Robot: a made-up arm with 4 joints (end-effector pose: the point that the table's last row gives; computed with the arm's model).
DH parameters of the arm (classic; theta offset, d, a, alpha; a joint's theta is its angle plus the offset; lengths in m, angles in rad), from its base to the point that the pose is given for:
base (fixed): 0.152 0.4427 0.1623 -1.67
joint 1: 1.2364 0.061 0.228 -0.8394
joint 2: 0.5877 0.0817 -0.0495 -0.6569
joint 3: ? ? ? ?
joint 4: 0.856 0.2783 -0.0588 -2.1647
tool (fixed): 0.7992 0.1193 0 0
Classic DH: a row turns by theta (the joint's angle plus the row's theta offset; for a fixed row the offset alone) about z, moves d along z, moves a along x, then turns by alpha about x.
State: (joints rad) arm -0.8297 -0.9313 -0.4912 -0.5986
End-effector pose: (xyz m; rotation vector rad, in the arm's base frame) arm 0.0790 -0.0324 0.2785 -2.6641 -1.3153 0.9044
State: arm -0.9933 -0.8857 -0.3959 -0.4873
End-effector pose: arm 0.0918 -0.0109 0.2806 2.7063 1.2614 -0.7602
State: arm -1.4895 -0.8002 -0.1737 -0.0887
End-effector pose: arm 0.1451 0.0330 0.2961 2.5161 1.1171 -0.3166
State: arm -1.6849 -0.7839 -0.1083 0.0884
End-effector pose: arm 0.1676 0.0430 0.3104 2.3970 1.0717 -0.1692
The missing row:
joint 3: -0.6394 0.1869 -0.0931 2.527
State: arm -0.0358 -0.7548 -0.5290 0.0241
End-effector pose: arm 0.0542 -0.0456 0.4072 -1.5246 -1.5908 2.0543
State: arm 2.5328 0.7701 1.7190 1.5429
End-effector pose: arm -0.1317 0.2147 0.6284 -1.9667 -1.0945 -0.1571
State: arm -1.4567 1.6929 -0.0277 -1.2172
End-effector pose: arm 0.5267 0.4260 0.4752 -1.1027 2.5925 1.0545
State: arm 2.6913 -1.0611 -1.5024 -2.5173
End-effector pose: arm 0.2051 0.0318 0.6264 -0.9086 -2.0180 -2.1767
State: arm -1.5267 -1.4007 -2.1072 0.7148
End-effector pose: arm 0.4958 0.1379 0.5597 -0.7655 1.1283 0.3363
